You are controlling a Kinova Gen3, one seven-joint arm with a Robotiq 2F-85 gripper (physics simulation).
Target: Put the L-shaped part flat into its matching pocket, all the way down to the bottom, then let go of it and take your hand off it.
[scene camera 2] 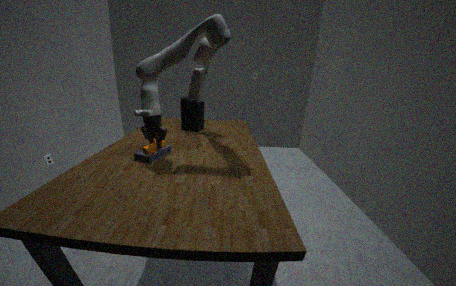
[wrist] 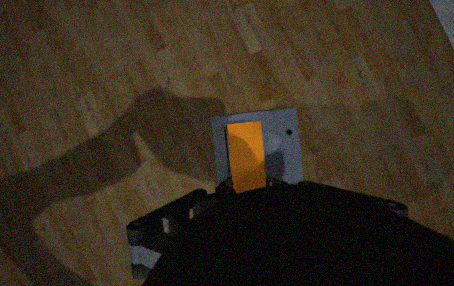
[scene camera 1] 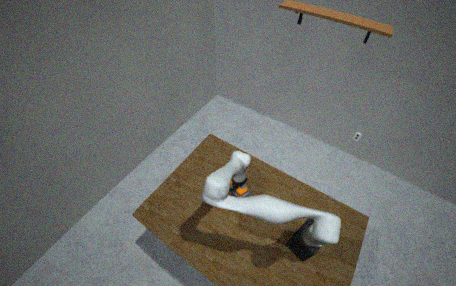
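Where they show: gripper, fingertip midpoint: (scene camera 2: 156,149) (wrist: 247,184) (scene camera 1: 237,189); arm's base at its link origin: (scene camera 2: 193,100).
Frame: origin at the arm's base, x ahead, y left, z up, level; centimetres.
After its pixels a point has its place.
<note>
The orange L-shaped part (scene camera 1: 242,191) {x 44.2, y -3.2, z -14.2 cm} (scene camera 2: 149,148) {x 53.2, y -3.1, z -14.6 cm} (wrist: 246,155) {x 51.4, y -3.9, z -14.3 cm} is at the blue-grey pocket block (scene camera 2: 145,156) {x 55.5, y -4.0, z -17.4 cm} (wrist: 280,117) {x 53.6, y -8.6, z -17.0 cm}. In the wrist view one straight arm of it shows, with a thin dark strip of pocket along its left edge; its rear is hidden by the gripper. In scene camera 2 orange stands above the block's top, so the part does not look flush. Its exact depth and tilt are too small to tell. My gripper (scene camera 2: 156,142) {x 48.1, y -3.1, z -17.0 cm} (wrist: 247,184) {x 48.1, y -3.1, z -17.0 cm} points down over the block and is shut on the part. In scene camera 1 the arm partly hides the fingers.
The block lies on the wooden table (scene camera 1: 280,185) {x 29.3, y -25.5, z -20.6 cm} (scene camera 2: 200,210) {x 77.6, y 25.5, z -20.6 cm} (wrist: 340,30) {x 61.6, y -20.4, z -20.6 cm}. The arm's black base (scene camera 1: 303,245) {x 0.7, y 5.2, z -2.8 cm} (scene camera 2: 192,115) {x 6.4, y 1.1, z -9.5 cm} stands on the same table. A small dark round hole (wrist: 289,132) {x 51.9, y -9.0, z -17.0 cm} shows at the block's corner. A wooden shelf (scene camera 1: 335,16) hangs on the wall.
</note>
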